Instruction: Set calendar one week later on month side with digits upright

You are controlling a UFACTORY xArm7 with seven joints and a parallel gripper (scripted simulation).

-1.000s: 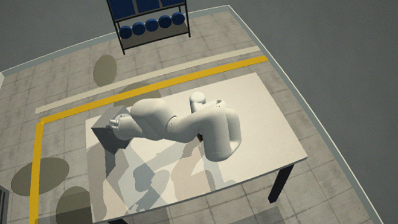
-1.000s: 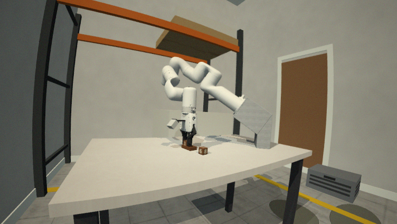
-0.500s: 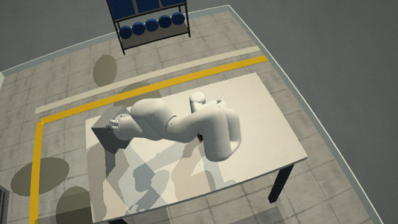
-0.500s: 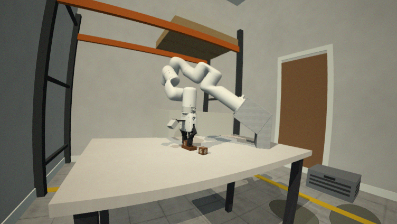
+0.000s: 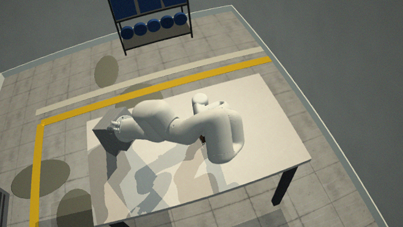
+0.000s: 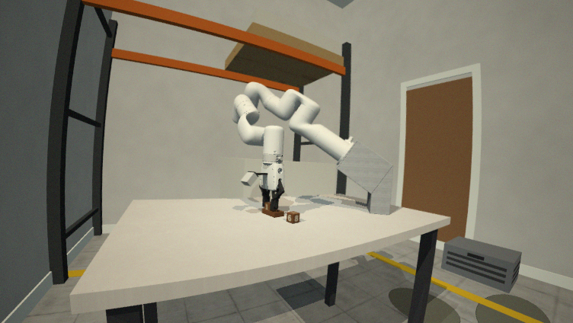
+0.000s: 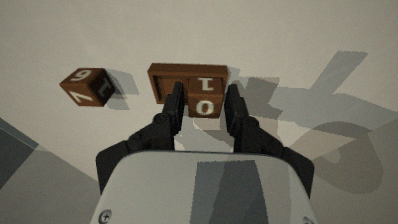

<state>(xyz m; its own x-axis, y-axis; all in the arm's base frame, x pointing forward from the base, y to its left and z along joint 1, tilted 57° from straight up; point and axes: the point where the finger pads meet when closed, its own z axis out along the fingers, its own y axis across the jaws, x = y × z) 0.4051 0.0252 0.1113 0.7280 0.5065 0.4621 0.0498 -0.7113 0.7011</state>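
The brown wooden tray lies 20 mm to the left of my hand and 30 mm below it.
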